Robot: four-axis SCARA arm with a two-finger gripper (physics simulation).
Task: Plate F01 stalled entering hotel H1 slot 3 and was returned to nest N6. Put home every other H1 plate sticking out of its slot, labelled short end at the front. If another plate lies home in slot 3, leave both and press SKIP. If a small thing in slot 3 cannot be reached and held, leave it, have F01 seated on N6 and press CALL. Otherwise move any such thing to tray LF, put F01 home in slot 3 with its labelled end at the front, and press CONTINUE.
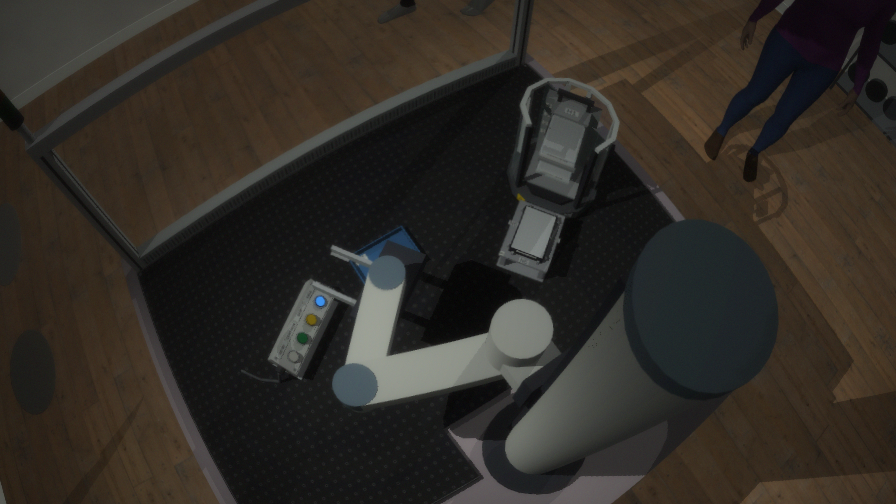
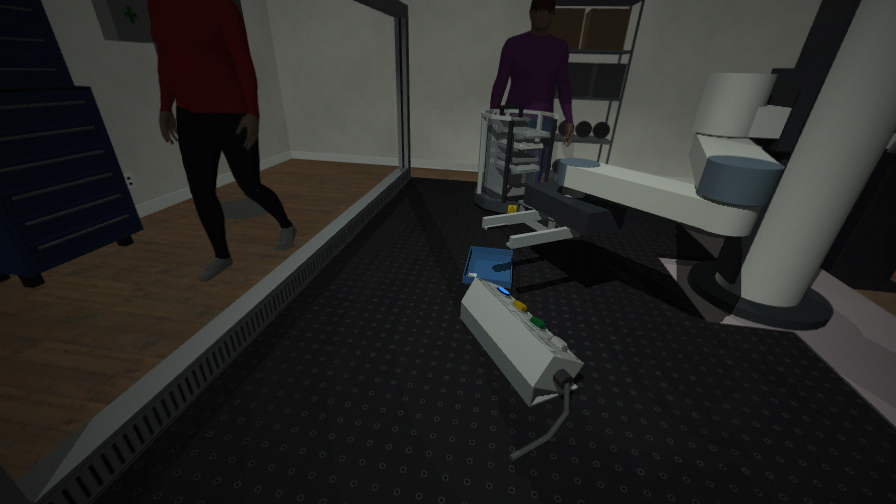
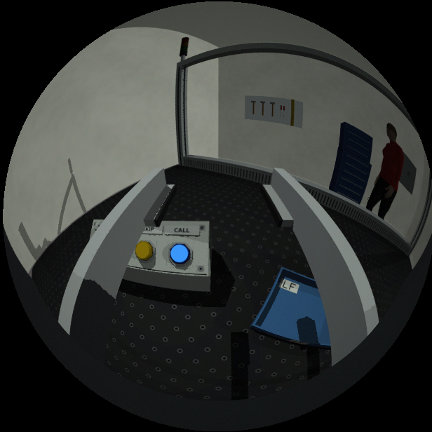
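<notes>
My gripper (image 1: 343, 276) (image 2: 496, 233) (image 3: 218, 176) is shut to its narrow stance, with a gap and no object between its two long fingers. It hangs above and between the button box (image 1: 281, 344) (image 2: 501, 335) (image 3: 200, 282) and the blue tray LF (image 1: 401, 235) (image 2: 488, 258) (image 3: 295, 310). The CALL button (image 1: 320, 301) (image 2: 503, 290) (image 3: 179, 254) glows bright blue; the SKIP button (image 1: 311, 319) (image 2: 520, 305) (image 3: 144, 251) is yellow. A pale plate (image 1: 534, 231) lies on nest N6 (image 1: 532, 270). Hotel H1 (image 1: 571, 112) (image 2: 508, 156) holds several plates; slot 3's contents are unclear.
The arm's thick column (image 1: 588, 376) (image 2: 808, 188) stands beside the mat. A fence (image 1: 313, 144) (image 2: 402, 94) (image 3: 181, 115) edges it. A person in purple (image 1: 814, 37) (image 2: 535, 68) stands beyond the hotel. A person in red (image 2: 206, 56) (image 3: 392, 160) is outside the fence.
</notes>
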